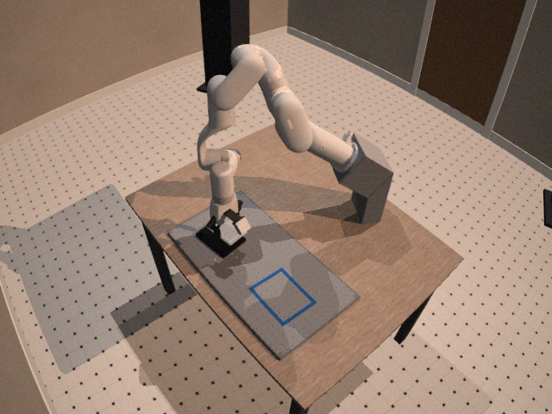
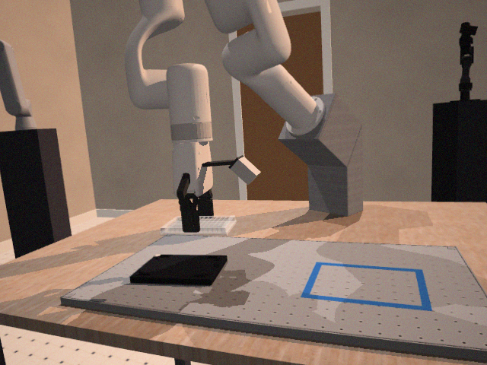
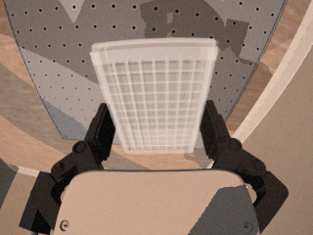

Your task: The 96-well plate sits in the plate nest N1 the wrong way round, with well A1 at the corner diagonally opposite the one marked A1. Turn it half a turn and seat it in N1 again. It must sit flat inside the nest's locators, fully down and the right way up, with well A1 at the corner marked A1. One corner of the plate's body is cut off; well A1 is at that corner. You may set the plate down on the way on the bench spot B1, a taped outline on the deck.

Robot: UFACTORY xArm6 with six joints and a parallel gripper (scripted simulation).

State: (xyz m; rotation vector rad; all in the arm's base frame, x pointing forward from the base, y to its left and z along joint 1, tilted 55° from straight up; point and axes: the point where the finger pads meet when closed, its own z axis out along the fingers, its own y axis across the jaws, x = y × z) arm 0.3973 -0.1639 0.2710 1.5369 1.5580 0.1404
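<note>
My hand is 10 cm above the black plate nest N1, 5 cm to the left of it and 2 cm past it. From my hand the other things lie so: 96-well plate (1 cm below).
</note>
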